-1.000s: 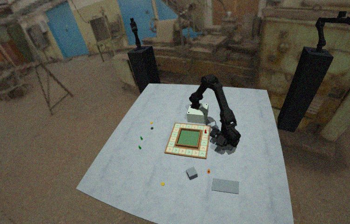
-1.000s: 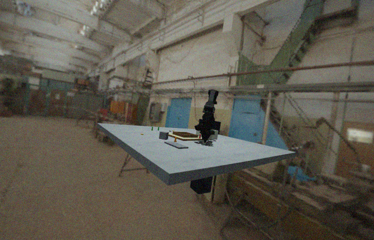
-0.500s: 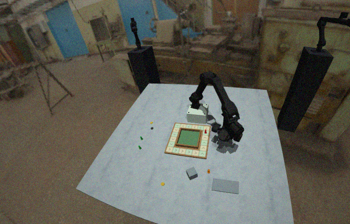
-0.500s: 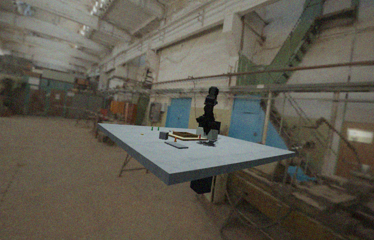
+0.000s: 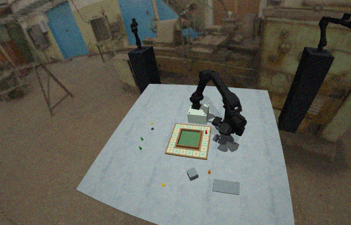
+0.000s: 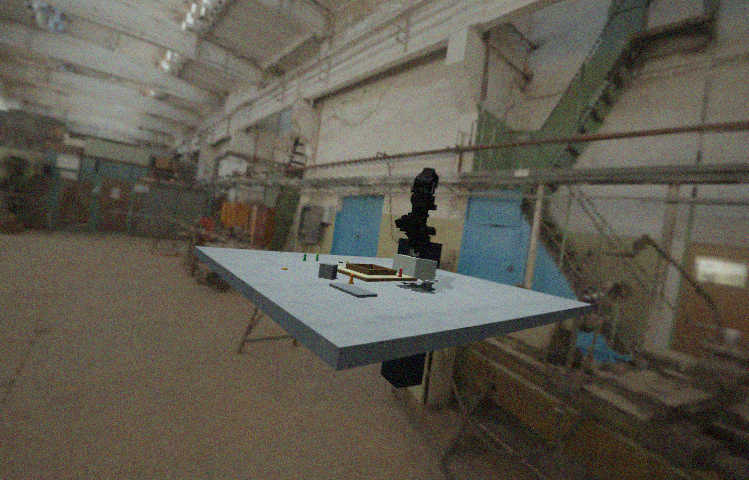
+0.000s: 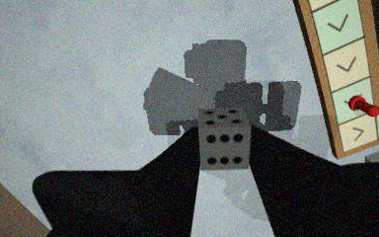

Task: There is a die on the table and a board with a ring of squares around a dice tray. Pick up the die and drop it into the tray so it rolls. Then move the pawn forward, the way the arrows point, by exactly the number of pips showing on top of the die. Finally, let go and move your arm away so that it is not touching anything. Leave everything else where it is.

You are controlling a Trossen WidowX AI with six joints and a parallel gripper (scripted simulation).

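Now: the red pawn 6 cm behind my gripper tip, 16 cm to the right of it and 10 cm below it. Also, from my gripper tip: green dice tray 2 cm ahead, 25 cm to the right, 12 cm below; orange pawn 22 cm ahead, 4 cm to the right, 11 cm below; white die right at my gripper tip.
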